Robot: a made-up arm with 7 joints.
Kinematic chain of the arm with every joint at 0, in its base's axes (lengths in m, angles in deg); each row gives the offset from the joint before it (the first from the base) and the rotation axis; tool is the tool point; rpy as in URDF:
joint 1: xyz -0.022 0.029 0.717 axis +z
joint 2: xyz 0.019 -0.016 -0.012 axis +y
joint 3: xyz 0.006 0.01 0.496 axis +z
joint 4: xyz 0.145 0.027 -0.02 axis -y
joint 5: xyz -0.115 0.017 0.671 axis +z
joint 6: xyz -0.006 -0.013 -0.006 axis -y
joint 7: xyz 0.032 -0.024 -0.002 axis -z
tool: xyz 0.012 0.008 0.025 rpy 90 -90 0
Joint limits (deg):
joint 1: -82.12..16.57
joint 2: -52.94..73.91
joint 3: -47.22..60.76
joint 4: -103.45..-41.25
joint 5: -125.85..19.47
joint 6: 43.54..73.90
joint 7: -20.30..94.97
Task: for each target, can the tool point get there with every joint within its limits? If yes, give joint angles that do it. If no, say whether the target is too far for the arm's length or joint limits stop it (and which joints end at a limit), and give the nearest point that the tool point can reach.
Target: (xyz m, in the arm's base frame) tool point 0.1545 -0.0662 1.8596
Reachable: yes | joints -63.71 -31.55 8.49 -65.59 -52.51 52.62 77.10
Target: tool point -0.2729 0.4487 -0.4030
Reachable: no: joint limits stop it (at a limit: joint 1, joint 2, joint 4, joint 5, joint 6) | nearest point 0.4685 0.5506 0.0621 | short by 0.881 m
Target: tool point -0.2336 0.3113 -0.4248
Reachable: no: joint limits stop it (at a limit: joint 1, joint 2, joint 4, joint 5, joint 6) | nearest point 0.5079 0.4568 0.0237 | short by 0.879 m
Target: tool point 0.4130 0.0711 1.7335
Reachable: yes | joints 0.47 -26.79 0.40 -81.24 -87.20 52.32 15.35
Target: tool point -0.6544 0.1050 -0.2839
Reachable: no: joint limits stop it (at a limit: joint 1, joint 2, joint 4, joint 5, joint 6) | nearest point -0.4257 -0.6327 0.1272 | short by 0.875 m
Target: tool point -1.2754 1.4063 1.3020
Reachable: no: too far | nearest point -0.6235 0.6899 1.5110 | short by 0.991 m
